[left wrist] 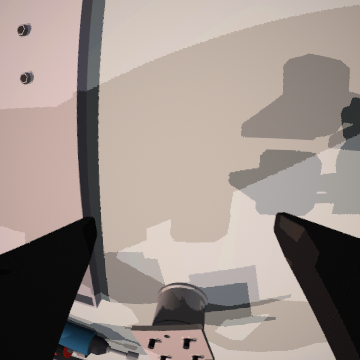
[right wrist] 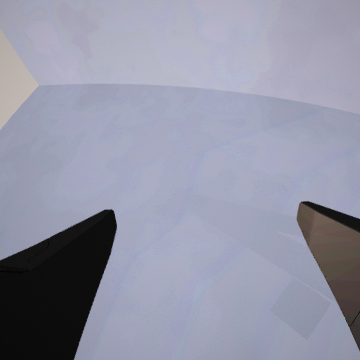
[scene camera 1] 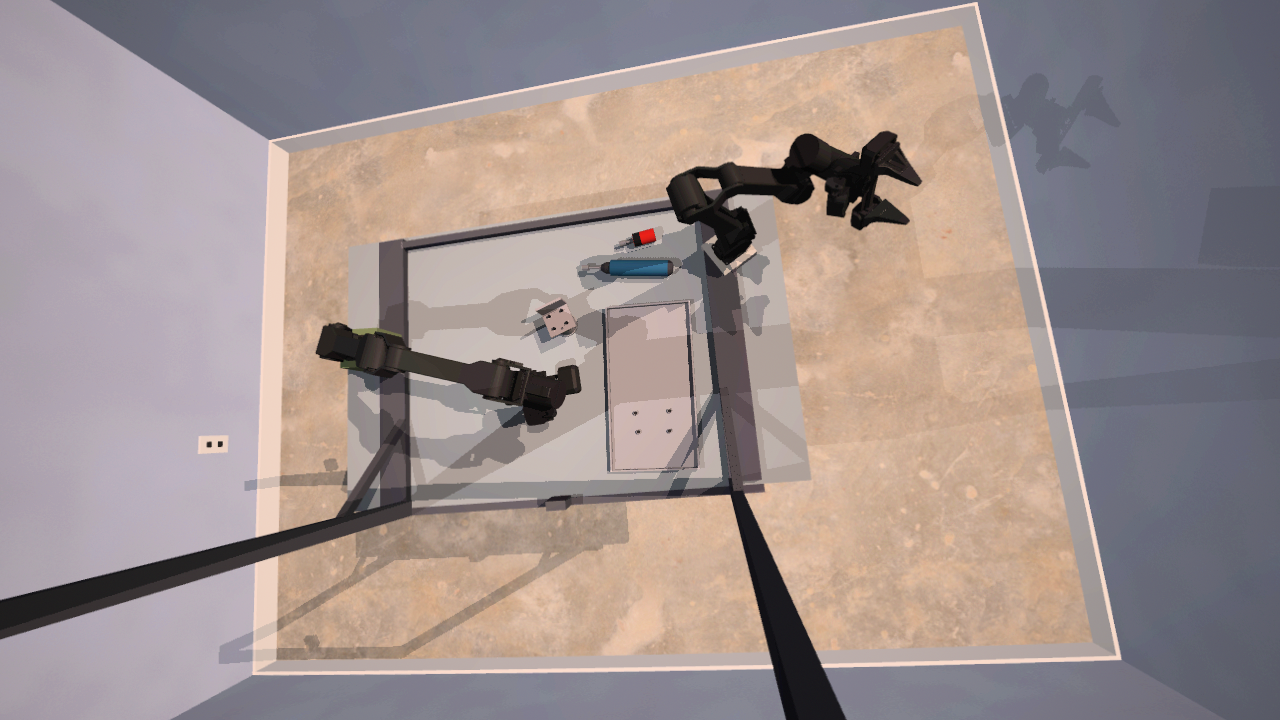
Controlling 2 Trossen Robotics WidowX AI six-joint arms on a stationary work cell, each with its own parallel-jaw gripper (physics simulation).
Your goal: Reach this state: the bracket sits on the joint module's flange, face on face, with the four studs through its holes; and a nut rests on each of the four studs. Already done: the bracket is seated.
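Places are measured from the left arm's base along level axes (x ahead, y left, z up), in metres.
Where they show: left gripper, between the fingertips: [left wrist: 186,224]; right gripper, between the fingertips: [right wrist: 207,215] [scene camera 1: 913,204]; right arm's base, origin of its link: [scene camera 1: 728,248].
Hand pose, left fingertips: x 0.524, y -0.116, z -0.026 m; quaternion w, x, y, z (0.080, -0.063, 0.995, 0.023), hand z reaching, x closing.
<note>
After its pixels a point has its place.
The pink-grey bracket [scene camera 1: 557,319] {x 0.514, y 0.055, z -0.052 m} [left wrist: 172,349] {x 0.518, y 0.057, z -0.052 m} sits on the dark cylindrical joint module [left wrist: 180,309] {x 0.517, y 0.026, z -0.082 m}, with four dark studs standing through its holes. No nut shows on the studs; the lower ones are partly cut off in the left wrist view. Four small nuts lie on the tray [scene camera 1: 648,358] {x 0.734, y -0.046, z -0.114 m} [left wrist: 30,150] {x 0.697, y -0.110, z -0.114 m}; two of them, an upper nut [left wrist: 23,30] {x 0.700, y -0.228, z -0.109 m} and a lower nut [left wrist: 26,78] {x 0.694, y -0.182, z -0.109 m}, show in the left wrist view. My left gripper [left wrist: 186,224] {x 0.524, y -0.116, z -0.026 m} is open and empty, above the table between bracket and tray. My right gripper [scene camera 1: 913,202] {x 1.250, y 0.151, z 0.237 m} [right wrist: 207,215] {x 1.250, y 0.151, z 0.237 m} is open and empty, out beyond the table.
A blue-handled tool [scene camera 1: 640,267] {x 0.725, y 0.184, z -0.078 m} [left wrist: 77,337] {x 0.663, y 0.175, z -0.090 m} and a red-and-black tool [scene camera 1: 644,237] {x 0.736, y 0.267, z -0.086 m} lie above the tray in the scene view. Dark frame rails border the table, and two long dark posts [scene camera 1: 778,591] {x 0.933, y -0.344, z 0.674 m} [scene camera 1: 196,552] {x 0.076, y -0.397, z 0.412 m} run outward from its lower corners.
</note>
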